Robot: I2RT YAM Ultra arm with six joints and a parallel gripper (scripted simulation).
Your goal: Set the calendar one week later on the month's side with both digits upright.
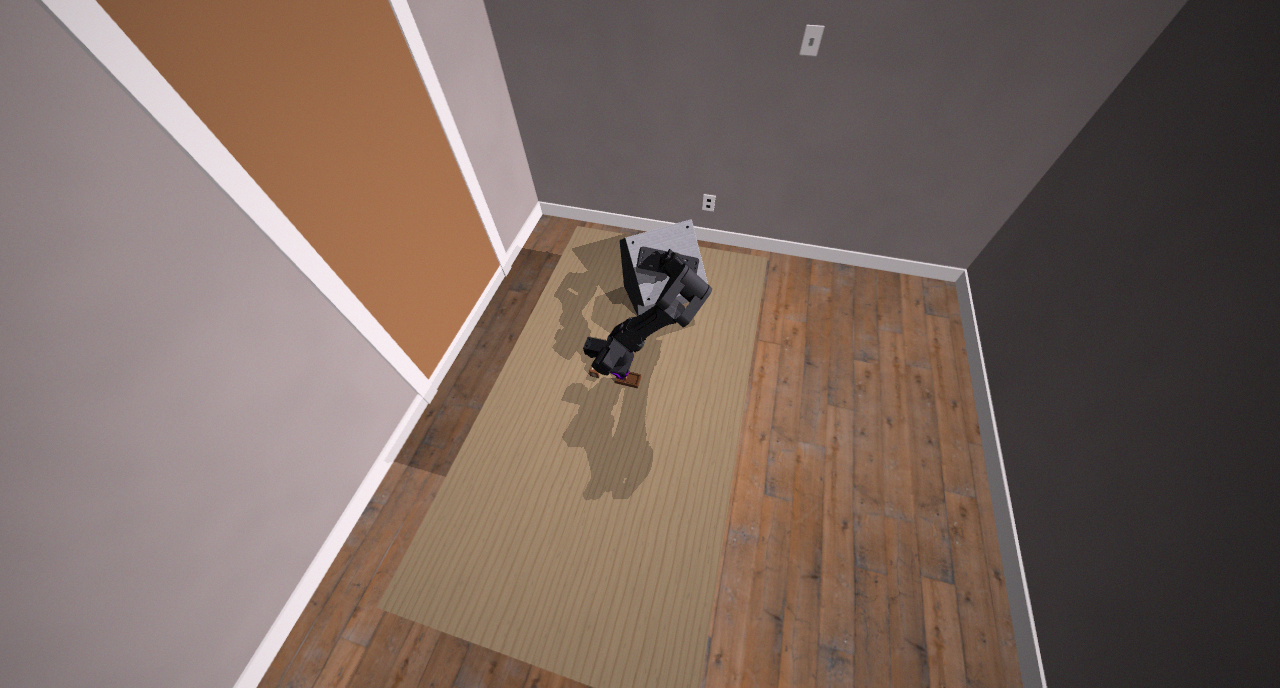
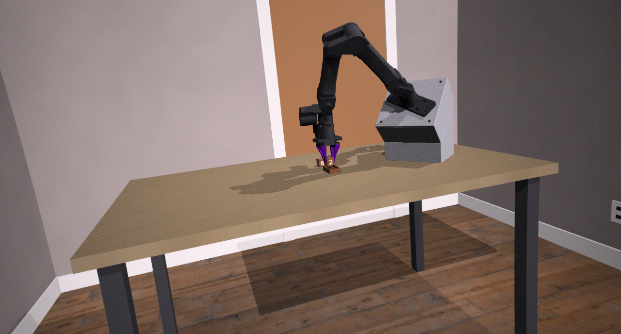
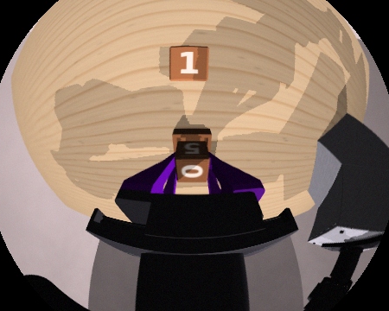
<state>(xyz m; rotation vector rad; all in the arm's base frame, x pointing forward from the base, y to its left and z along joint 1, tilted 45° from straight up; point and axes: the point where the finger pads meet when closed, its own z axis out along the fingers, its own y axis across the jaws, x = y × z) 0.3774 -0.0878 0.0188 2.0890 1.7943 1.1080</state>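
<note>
Right now the brown tray is 20 mm to the left of my hand and 30 mm below it.
</note>
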